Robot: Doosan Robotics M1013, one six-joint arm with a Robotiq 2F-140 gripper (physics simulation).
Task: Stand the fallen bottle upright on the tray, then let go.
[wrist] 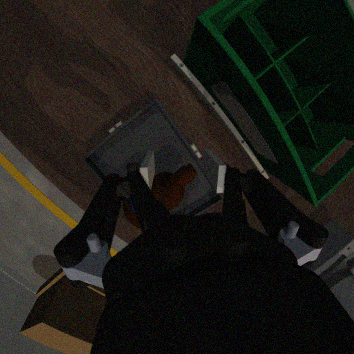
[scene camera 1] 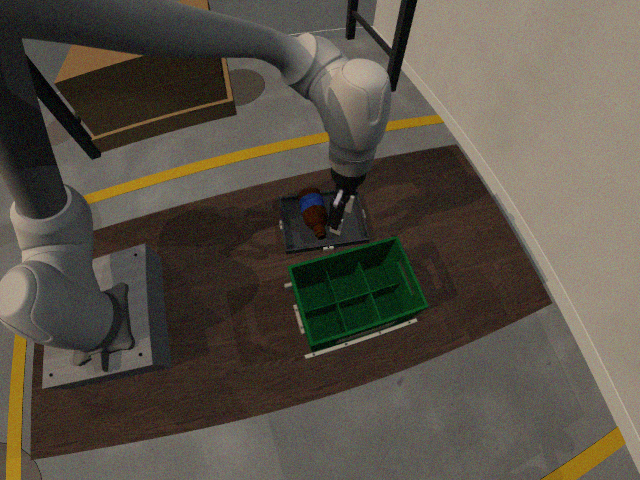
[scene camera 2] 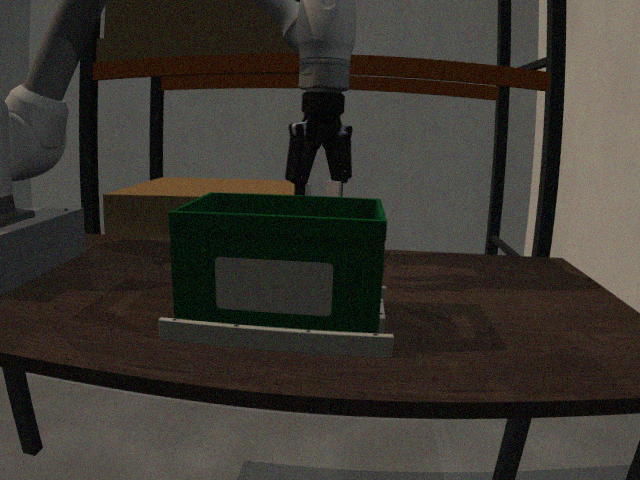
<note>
I see my gripper [wrist: 178, 159] and a brown bottle [wrist: 168, 187].
</note>
